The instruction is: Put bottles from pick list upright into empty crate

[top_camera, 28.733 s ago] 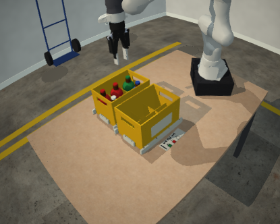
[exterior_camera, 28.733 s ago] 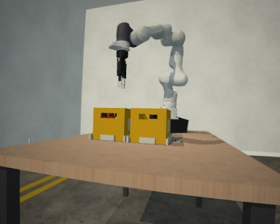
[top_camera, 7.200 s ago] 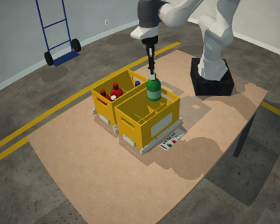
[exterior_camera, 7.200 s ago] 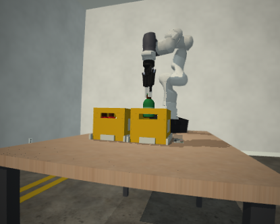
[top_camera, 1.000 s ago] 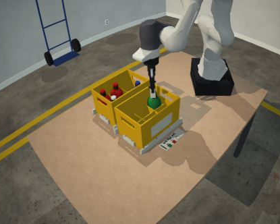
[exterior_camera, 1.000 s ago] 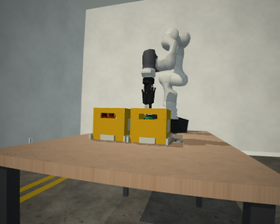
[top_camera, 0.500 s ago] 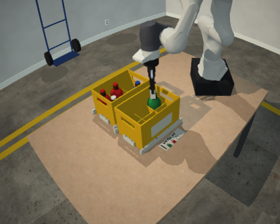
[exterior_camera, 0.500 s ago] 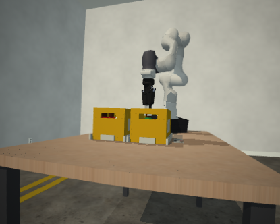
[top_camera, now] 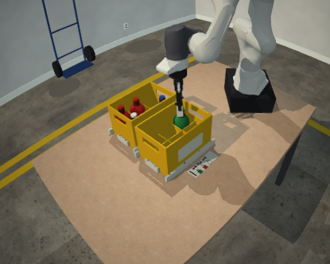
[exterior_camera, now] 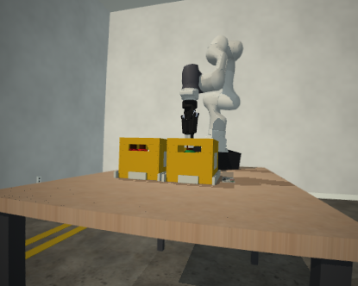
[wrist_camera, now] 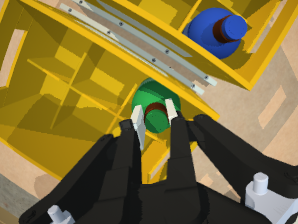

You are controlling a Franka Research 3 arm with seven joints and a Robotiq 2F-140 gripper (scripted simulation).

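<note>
My hand is 80 mm above the green bottle. Round my hand: red-label bottle 100 mm ahead, 210 mm to the right, 80 mm below; white-capped bottle 170 mm ahead, 110 mm to the right, 80 mm below; blue-label bottle 130 mm to the right, 80 mm below.
</note>
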